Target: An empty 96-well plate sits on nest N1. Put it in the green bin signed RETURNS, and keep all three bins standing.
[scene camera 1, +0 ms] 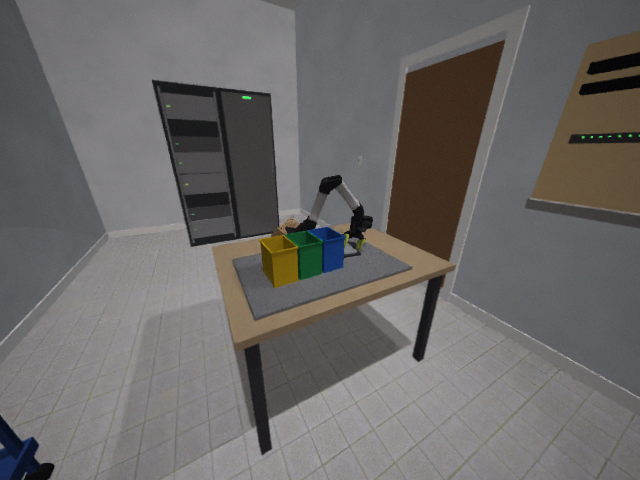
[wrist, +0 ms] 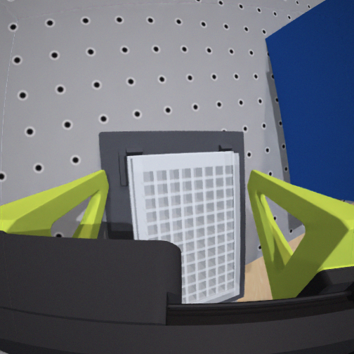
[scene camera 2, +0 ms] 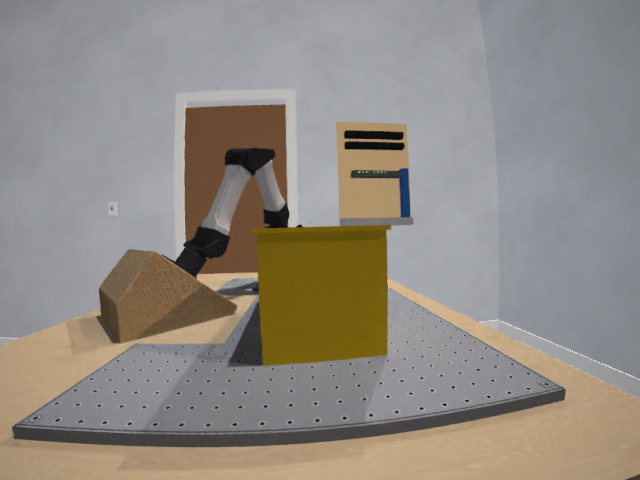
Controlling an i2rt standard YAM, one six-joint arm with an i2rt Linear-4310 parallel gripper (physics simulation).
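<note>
The white 96-well plate (wrist: 192, 220) sits on the dark nest (wrist: 172, 141) in the wrist view, turned slightly against the nest's edges. My gripper (scene camera 1: 355, 244) (wrist: 177, 177) is open, with its two lime fingers apart on either side of the plate and not touching it. The green bin (scene camera 1: 309, 258) stands upright between the yellow bin (scene camera 1: 279, 264) (scene camera 2: 323, 297) and the blue bin (scene camera 1: 333, 253) (wrist: 317, 110). In scene camera 2, the yellow bin hides the green and blue bins and the gripper's fingers. No sign on the bins is readable.
The bins stand in a row on the grey perforated board (scene camera 1: 289, 297) (scene camera 2: 310, 397) (wrist: 65, 107) on the wooden table (scene camera 1: 434, 263). The blue bin is close beside the nest, at the right in the wrist view. A brown wedge-shaped block (scene camera 2: 149, 297) lies near the arm's base.
</note>
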